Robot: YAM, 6 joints.
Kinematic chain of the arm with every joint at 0, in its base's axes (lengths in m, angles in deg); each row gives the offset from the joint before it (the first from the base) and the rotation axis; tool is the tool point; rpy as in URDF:
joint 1: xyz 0 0 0.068 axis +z
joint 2: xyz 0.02 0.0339 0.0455 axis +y
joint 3: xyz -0.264 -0.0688 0 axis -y
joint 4: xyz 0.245 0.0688 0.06 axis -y
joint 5: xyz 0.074 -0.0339 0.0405 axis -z
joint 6: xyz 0.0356 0 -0.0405 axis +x
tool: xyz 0 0 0 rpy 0 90 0
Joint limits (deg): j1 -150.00..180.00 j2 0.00..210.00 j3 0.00..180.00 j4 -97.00..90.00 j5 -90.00..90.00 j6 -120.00..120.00
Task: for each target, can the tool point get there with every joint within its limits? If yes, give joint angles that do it. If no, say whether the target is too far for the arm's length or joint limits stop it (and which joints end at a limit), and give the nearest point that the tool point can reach.
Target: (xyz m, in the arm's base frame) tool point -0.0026 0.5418 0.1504
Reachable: yes | joints 87.23 141.90 114.33 -16.33 -54.03 -81.08
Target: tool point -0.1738 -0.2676 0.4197
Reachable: yes | joints -120.11 81.65 87.06 -26.35 26.98 -64.32
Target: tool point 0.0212 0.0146 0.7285
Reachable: yes | joints 67.19 82.83 147.76 33.04 22.98 80.95
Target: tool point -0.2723 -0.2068 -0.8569
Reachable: no: too far | nearest point -0.2299 -0.1746 -0.3781 | short by 0.482 m
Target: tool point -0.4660 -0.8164 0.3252
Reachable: no: too far | nearest point -0.3123 -0.5471 0.2538 | short by 0.318 m
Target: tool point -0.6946 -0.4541 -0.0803
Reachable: no: too far | nearest point -0.5262 -0.3440 -0.0322 | short by 0.207 m
